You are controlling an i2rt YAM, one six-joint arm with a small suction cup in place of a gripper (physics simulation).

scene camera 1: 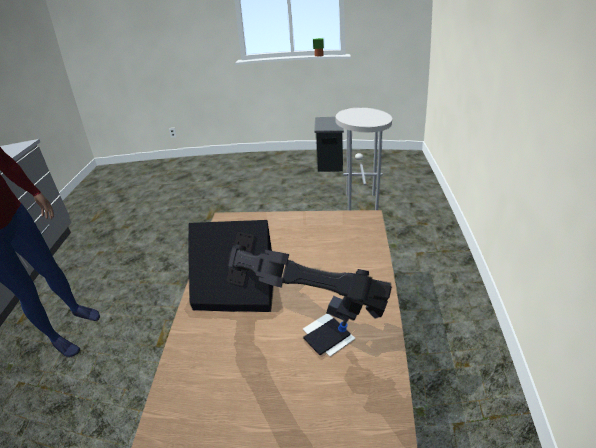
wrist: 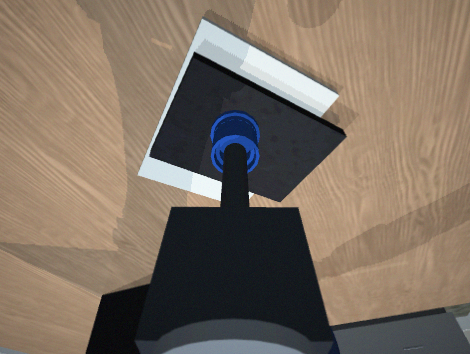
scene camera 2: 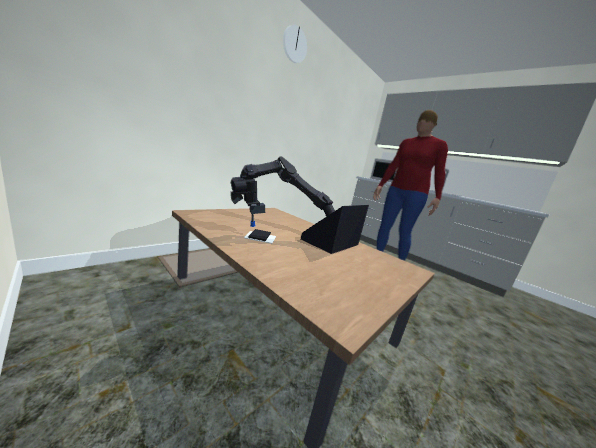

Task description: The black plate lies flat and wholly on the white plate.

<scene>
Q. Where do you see a white plate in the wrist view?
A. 212, 41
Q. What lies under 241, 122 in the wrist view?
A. The suction cup.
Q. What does the black plate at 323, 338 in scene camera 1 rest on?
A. A white plate.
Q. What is the suction cup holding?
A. Nothing.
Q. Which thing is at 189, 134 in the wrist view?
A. A black plate.
</scene>
